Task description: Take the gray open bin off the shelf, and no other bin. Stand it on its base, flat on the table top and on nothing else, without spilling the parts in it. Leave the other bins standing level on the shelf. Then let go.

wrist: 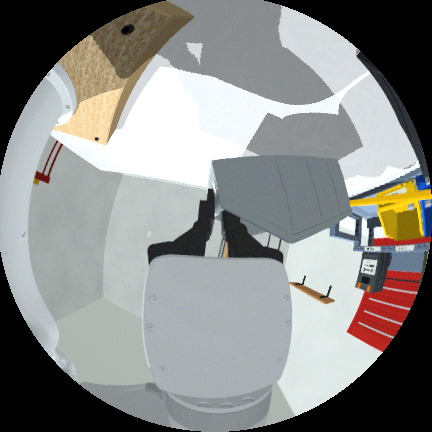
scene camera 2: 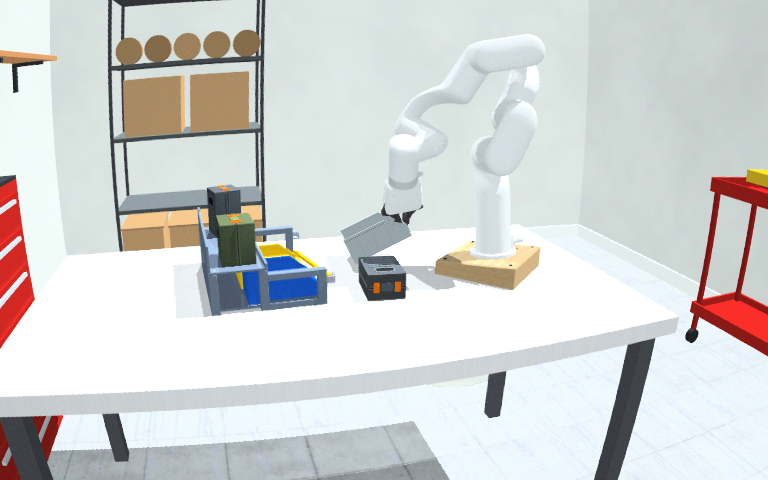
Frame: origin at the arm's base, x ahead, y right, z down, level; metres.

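Where they show: gripper, between the fingertips: (wrist: 217, 198) (scene camera 2: 401, 225); arm's base, origin of its link: (scene camera 2: 493, 252).
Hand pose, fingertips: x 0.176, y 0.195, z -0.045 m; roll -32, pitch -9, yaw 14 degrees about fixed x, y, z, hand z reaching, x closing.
Note:
Each offset is from my fingertips to the top centre of the thing. "pt": to the spot under its first point. Level surfaces: height alone.
My gripper (scene camera 2: 403, 219) (wrist: 217, 198) is shut on the gray bin @(dx +0.077, dy +0.015, dz -0.034 m) (scene camera 2: 374, 236) (wrist: 280, 195) at its upper edge. The bin hangs clearly tilted, its far end lower to the left in the scene view, behind the black case. Its side wall faces the wrist camera; its inside and any parts are hidden. Whether its lowest corner touches the table top @(dz +0.092 m) (scene camera 2: 339, 345) is hard to tell. The yellow bin @(dx +0.392, dy -0.033, dz +0.011 m) (scene camera 2: 272, 249) (wrist: 400, 227) and the blue bin @(pt dx +0.394, dy -0.218, dz +0.021 m) (scene camera 2: 291, 278) (wrist: 425, 186) sit on the blue-gray shelf @(pt dx +0.326, dy -0.225, dz +0.053 m) (scene camera 2: 321, 288) at the left.
A black case with orange latches @(dx +0.163, dy -0.201, dz +0.026 m) (scene camera 2: 382, 278) stands on the table in front of the gray bin. A green case @(dx +0.497, dy -0.129, dz -0.107 m) (scene camera 2: 236, 240) and a dark case @(dx +0.476, dy +0.104, dz -0.132 m) (scene camera 2: 224, 200) stand high on the shelf. The arm's wooden base (scene camera 2: 488, 270) (wrist: 107, 107) is at the right.

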